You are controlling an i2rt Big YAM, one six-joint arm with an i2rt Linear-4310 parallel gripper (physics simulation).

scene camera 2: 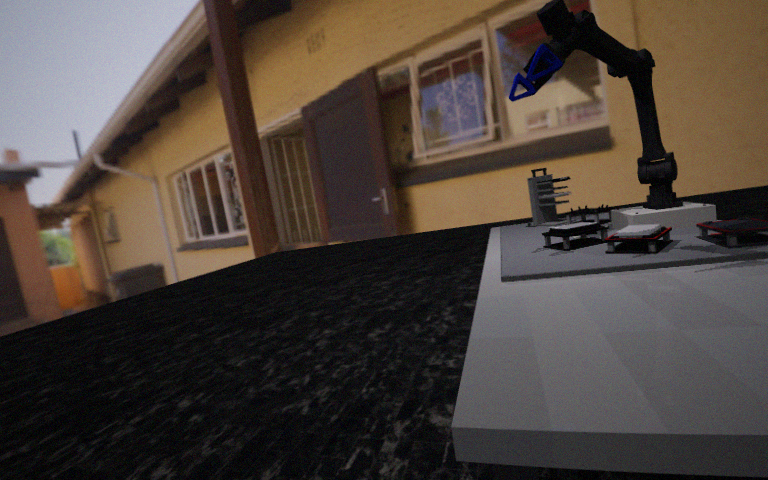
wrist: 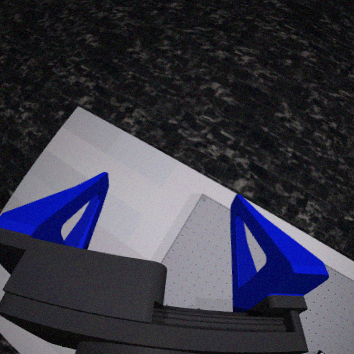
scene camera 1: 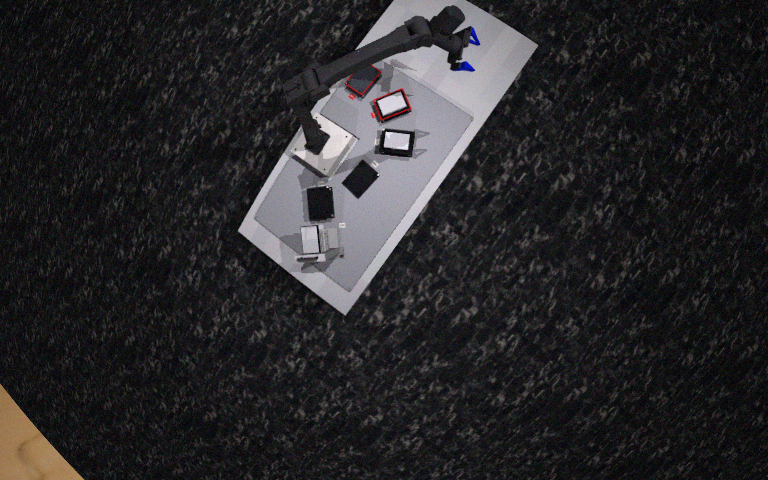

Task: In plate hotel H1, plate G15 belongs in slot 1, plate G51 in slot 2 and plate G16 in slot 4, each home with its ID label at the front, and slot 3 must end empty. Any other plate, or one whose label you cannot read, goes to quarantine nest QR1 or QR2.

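Places are measured from the arm's base along level axes (x ahead, y left, z up), in millimetres.
Pixels of known places: gripper, fingertip midpoint: (scene camera 2: 518,90) (wrist: 171,189) (scene camera 1: 476,57); arm's base, origin of the base link: (scene camera 2: 662,206) (scene camera 1: 318,141).
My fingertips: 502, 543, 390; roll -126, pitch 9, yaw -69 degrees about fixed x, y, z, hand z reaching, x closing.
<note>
For each thing: its middle in the pictures, then the offset to it from my fingertips, as dx, dy, dz. Level surfaces: height alone.
- grey plate hotel, body centre: (scene camera 1: 316,246) (scene camera 2: 548,195) -188, -976, -309
- second red-edged nest, body centre: (scene camera 2: 739,231) (scene camera 1: 363,79) -499, -131, -428
- grey mat, its level: dz -450
- pale table, its level: dz -463
My gripper (scene camera 1: 476,56) (scene camera 2: 519,89) (wrist: 171,189) is open and empty, high above the bare end of the table, away from the plates. One white plate (scene camera 1: 397,140) (scene camera 2: 576,226) lies on a black nest. Another white plate (scene camera 1: 391,104) (scene camera 2: 640,230) lies on a red-edged nest. The grey plate hotel (scene camera 1: 330,240) (scene camera 2: 542,199) stands at the far end of the mat, with several thin shelves on one side. A pale, dark-edged rectangle (scene camera 1: 309,239) shows at the hotel in the overhead view. Slot contents and all ID labels are too small to read.
A second red-edged nest (scene camera 1: 363,80) (scene camera 2: 735,226) holds no visible plate. Two black nests (scene camera 1: 360,178) (scene camera 1: 320,202) lie between the arm's pale base (scene camera 1: 339,146) (scene camera 2: 665,216) and the hotel. The grey mat (scene camera 1: 436,124) (scene camera 2: 526,266) lies on the pale table (scene camera 1: 504,50) (scene camera 2: 566,362).
</note>
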